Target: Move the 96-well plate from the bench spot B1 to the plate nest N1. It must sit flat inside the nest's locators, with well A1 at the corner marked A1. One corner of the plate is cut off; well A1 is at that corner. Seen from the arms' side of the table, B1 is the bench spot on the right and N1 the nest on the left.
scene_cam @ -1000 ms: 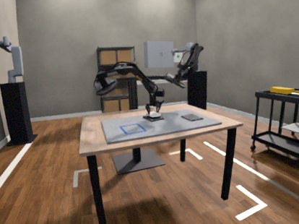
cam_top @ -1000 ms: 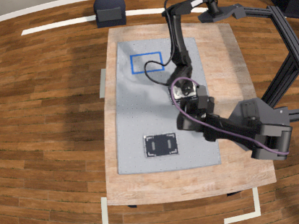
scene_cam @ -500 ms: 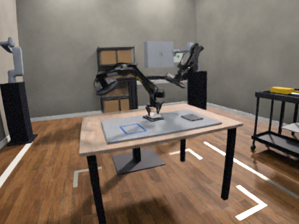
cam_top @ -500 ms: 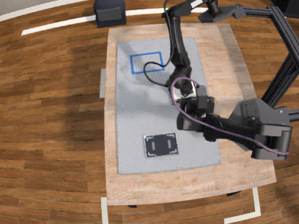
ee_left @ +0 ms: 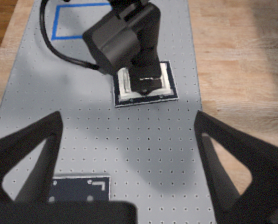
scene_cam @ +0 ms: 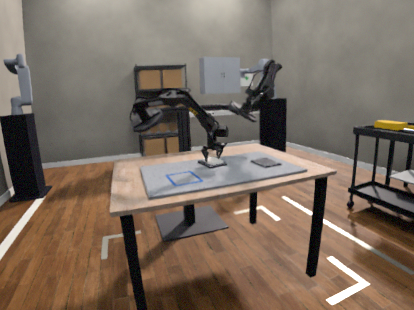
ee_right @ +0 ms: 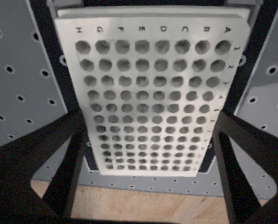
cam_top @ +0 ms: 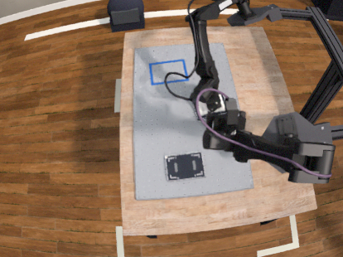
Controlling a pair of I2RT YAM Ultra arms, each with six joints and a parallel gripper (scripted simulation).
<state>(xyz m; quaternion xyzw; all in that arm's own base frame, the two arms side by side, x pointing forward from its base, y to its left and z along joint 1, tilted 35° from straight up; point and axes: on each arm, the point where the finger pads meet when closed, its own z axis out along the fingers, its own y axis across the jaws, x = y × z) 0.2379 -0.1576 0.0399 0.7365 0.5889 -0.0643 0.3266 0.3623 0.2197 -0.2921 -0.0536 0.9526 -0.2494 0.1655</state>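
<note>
My right hand is 10 mm above the 96-well plate.
Right now the 96-well plate is 10 mm behind my left hand, 220 mm to the right of it and 300 mm below it.
</note>
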